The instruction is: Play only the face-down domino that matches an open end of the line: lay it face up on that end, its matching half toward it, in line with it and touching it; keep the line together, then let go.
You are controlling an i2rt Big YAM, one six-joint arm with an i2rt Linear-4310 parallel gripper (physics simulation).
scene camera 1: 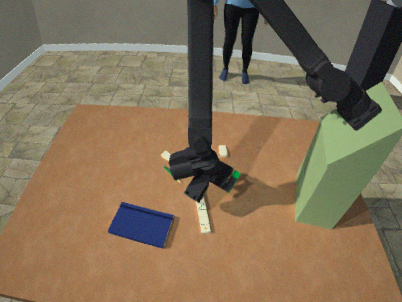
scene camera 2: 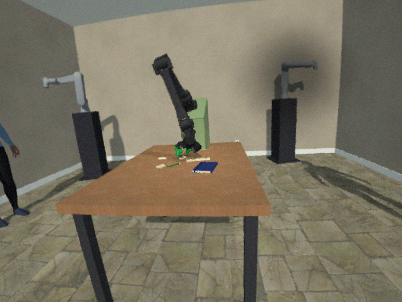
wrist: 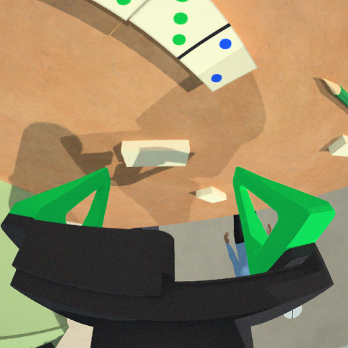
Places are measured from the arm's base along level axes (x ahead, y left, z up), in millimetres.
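Pixels of known places: gripper, fingertip midpoint: [scene camera 2: 181,155]; arm's base, link origin: [scene camera 1: 359,111] [scene camera 2: 190,106].
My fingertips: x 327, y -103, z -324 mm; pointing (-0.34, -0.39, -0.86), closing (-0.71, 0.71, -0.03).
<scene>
Ahead of a thing's pixels: the offset from my fingertips to its middle. Level surfaces: height alone.
The line of face-up dominoes [scene camera 1: 204,218] [scene camera 2: 198,159] [wrist: 200,37] lies on the table; in the wrist view its near end half shows two blue pips, the half behind it green pips. A face-down domino [wrist: 156,153] lies off that end, between the fingers' directions in the wrist view. A second face-down domino @[53 mm back, 140 mm right, 22 mm down] [scene camera 1: 223,150] [scene camera 2: 162,158] [wrist: 211,194] lies farther off. A third @[149 mm ahead, 134 mm right, 22 mm down] [scene camera 1: 166,155] [scene camera 2: 160,166] [wrist: 339,145] lies near the pencil. My gripper [scene camera 2: 183,151] [wrist: 171,174] is open and empty above the table, near the line's end; the arm hides that end in scene camera 1.
A green pencil @[143 mm ahead, 47 mm right, 23 mm down] [scene camera 1: 169,172] [scene camera 2: 173,165] [wrist: 338,91] lies beside the line. A blue book @[258 mm ahead, 133 mm left, 19 mm down] [scene camera 1: 141,225] [scene camera 2: 205,167] lies on the table @[26 mm down] [scene camera 1: 75,270] [scene camera 2: 165,192] on the line's other side. A tall green block [scene camera 1: 325,185] [scene camera 2: 202,125] stands at the table's side.
</scene>
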